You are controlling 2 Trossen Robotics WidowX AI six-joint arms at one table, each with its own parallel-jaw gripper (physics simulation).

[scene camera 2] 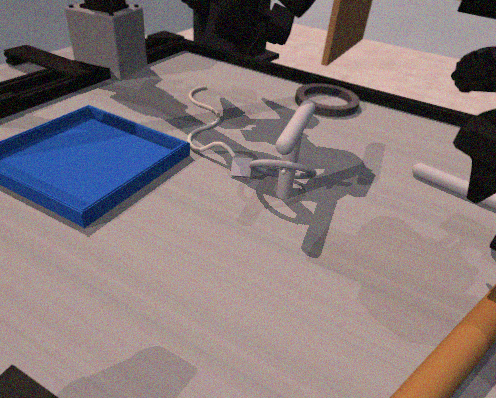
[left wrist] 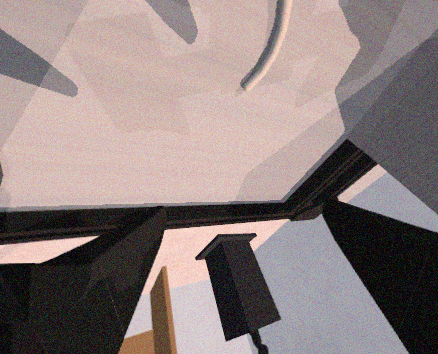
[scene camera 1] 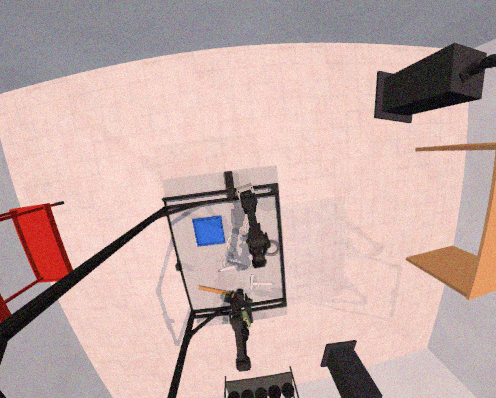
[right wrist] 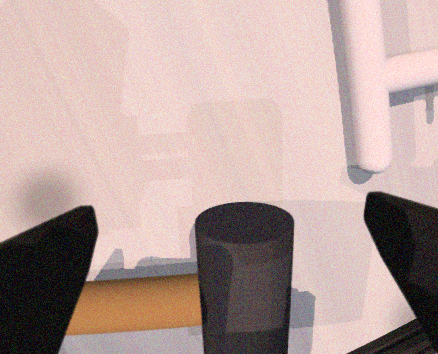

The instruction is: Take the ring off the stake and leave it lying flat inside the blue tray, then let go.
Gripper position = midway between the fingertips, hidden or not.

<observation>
My right gripper (right wrist: 232,212) is open and holds nothing. Also in view: a hammer (scene camera 2: 455,357). I also see my left gripper (scene camera 2: 226,40).
The hammer is seen too in the right wrist view (right wrist: 242,290). My left gripper shows as well in the left wrist view (left wrist: 242,209). The left wrist view does not show the hammer: it is out of frame.
</observation>
